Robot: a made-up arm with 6 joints.
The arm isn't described. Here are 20 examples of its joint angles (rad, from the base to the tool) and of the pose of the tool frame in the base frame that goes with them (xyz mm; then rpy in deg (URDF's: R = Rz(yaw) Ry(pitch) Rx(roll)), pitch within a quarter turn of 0, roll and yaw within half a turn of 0).
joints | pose
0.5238 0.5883 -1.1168 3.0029 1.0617 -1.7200 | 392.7 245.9 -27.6 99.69 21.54 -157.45
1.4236 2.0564 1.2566 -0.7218 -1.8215 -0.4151 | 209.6 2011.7 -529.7 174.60 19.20 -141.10
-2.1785 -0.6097 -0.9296 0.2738 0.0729 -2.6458 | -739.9 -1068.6 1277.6 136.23 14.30 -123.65
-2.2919 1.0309 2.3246 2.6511 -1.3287 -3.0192 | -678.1 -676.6 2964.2 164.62 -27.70 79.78
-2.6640 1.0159 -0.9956 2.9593 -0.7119 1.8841 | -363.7 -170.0 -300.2 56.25 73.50 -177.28
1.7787 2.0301 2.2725 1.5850 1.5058 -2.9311 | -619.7 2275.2 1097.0 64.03 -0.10 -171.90
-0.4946 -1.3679 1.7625 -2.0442 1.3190 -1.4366 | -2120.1 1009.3 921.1 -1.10 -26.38 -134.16
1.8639 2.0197 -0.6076 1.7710 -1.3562 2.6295 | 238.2 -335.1 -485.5 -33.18 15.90 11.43
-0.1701 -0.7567 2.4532 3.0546 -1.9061 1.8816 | -1957.6 324.8 1063.8 59.71 66.36 -21.55
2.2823 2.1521 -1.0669 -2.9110 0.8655 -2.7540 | 565.0 -618.8 425.7 136.01 -52.11 -32.77
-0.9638 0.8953 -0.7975 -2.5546 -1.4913 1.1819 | 583.9 -708.2 -179.8 116.21 10.36 -21.08
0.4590 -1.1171 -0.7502 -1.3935 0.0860 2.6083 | 757.8 361.6 2085.5 -67.69 -21.81 21.07
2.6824 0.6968 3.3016 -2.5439 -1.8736 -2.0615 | 706.0 -431.2 2049.1 57.86 56.15 -100.98
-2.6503 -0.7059 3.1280 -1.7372 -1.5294 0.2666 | 1397.4 594.6 353.7 -145.07 8.85 -66.13
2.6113 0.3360 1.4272 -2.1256 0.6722 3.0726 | -830.2 570.8 3269.8 -23.89 -32.88 110.55
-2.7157 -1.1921 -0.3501 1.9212 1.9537 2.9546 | -115.2 -183.3 2456.7 56.60 29.39 -64.86
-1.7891 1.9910 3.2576 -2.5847 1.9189 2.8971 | -335.0 -1195.9 2021.9 2.95 34.37 -139.51
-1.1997 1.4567 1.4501 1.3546 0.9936 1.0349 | 1048.7 -2385.8 1220.9 -142.14 -10.15 -12.49
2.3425 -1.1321 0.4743 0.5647 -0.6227 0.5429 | 651.0 -607.7 2927.9 -29.15 -56.03 100.26
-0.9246 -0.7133 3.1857 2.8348 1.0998 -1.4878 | -918.6 1279.1 345.6 98.57 -17.79 110.61
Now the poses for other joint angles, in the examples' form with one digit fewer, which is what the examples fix.
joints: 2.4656 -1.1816 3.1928 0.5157 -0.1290 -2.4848
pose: 837 -660 -459 -59.5 64.0 -30.4
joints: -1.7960 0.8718 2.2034 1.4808 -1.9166 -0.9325
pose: -331 -869 2971 38.8 20.4 167.2
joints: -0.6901 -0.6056 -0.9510 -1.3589 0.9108 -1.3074
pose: 896 -877 1267 142.0 2.9 -90.2
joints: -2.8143 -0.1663 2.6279 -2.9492 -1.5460 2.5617
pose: 1559 502 1941 -173.1 66.1 -9.4
